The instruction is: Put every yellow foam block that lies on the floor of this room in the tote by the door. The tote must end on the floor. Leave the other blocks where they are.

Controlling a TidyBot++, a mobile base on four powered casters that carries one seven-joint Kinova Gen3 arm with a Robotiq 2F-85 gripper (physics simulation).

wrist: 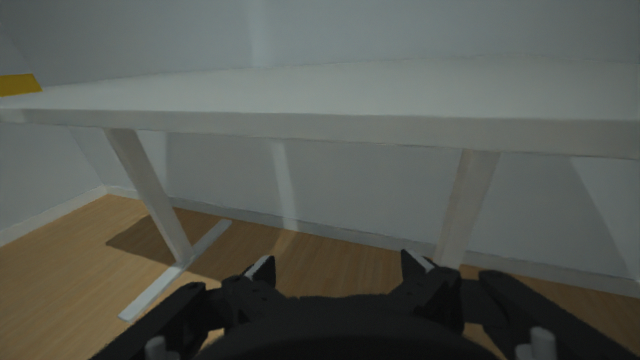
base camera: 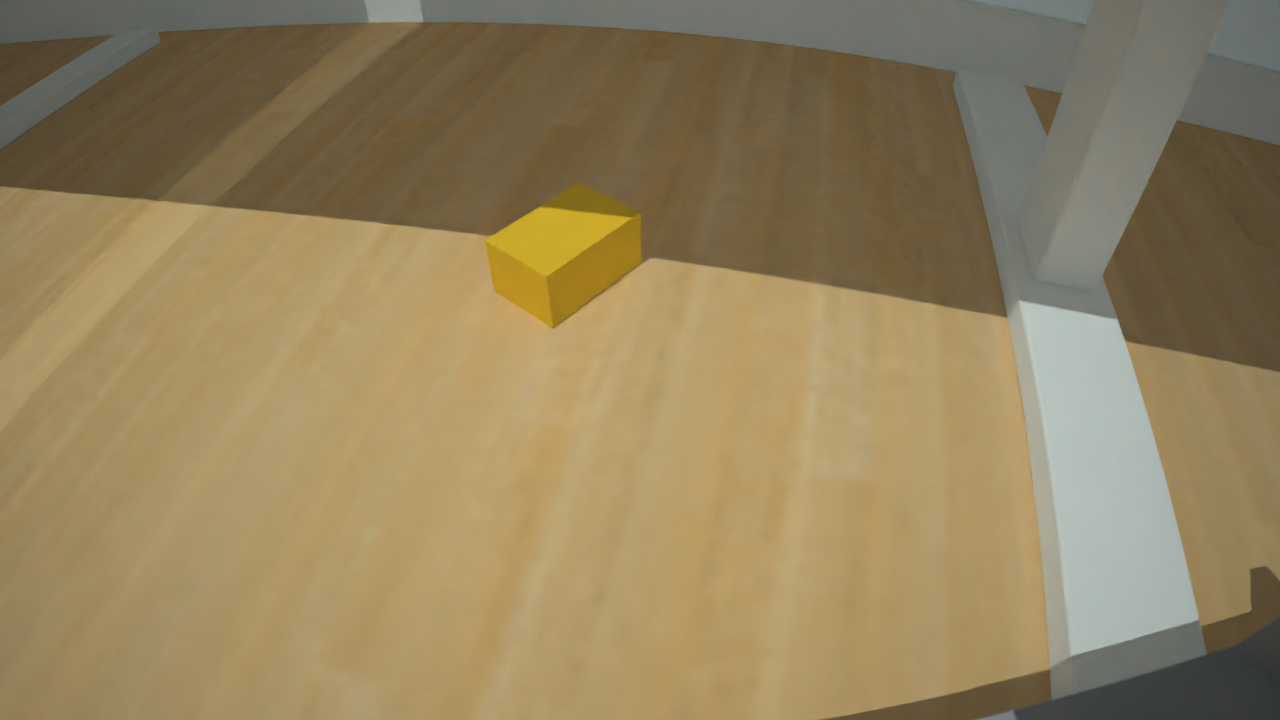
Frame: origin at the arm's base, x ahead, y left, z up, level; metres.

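Where they show: gripper, between the fingertips: (wrist: 337, 266).
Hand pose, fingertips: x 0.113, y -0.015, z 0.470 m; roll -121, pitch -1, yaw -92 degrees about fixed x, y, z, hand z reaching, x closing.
After its pixels a point has its place.
A yellow foam block (base camera: 563, 255) {x 0.479, y 0.010, z -0.352 m} lies on the wooden floor under the table, in the upper middle of the base camera view. Its far corner is in shadow and the rest in light. Another yellow block (wrist: 19, 85) {x 0.630, y 0.763, z 0.573 m} rests on the table top at the far left of the wrist view, cut off by the frame edge. My gripper (wrist: 337, 266) {x 0.113, y -0.015, z 0.470 m} is open and empty, in front of the table. The floor block does not show in the wrist view. The tote does not show in either view.
The white table (wrist: 320, 90) {x 0.319, y -0.010, z 0.554 m} spans the wrist view, with a wall behind it. Its right foot bar (base camera: 1096, 465) {x 0.288, y -0.286, z -0.371 m} and leg (base camera: 1118, 152) {x 0.441, y -0.344, z -0.257 m} stand right of the floor block. Its left foot bar (base camera: 76, 80) {x 1.044, y 0.715, z -0.376 m} (wrist: 150, 295) {x 0.670, y 0.872, z -0.371 m} lies at the left. A baseboard (base camera: 671, 17) {x 0.982, y -0.131, z -0.377 m} runs behind.
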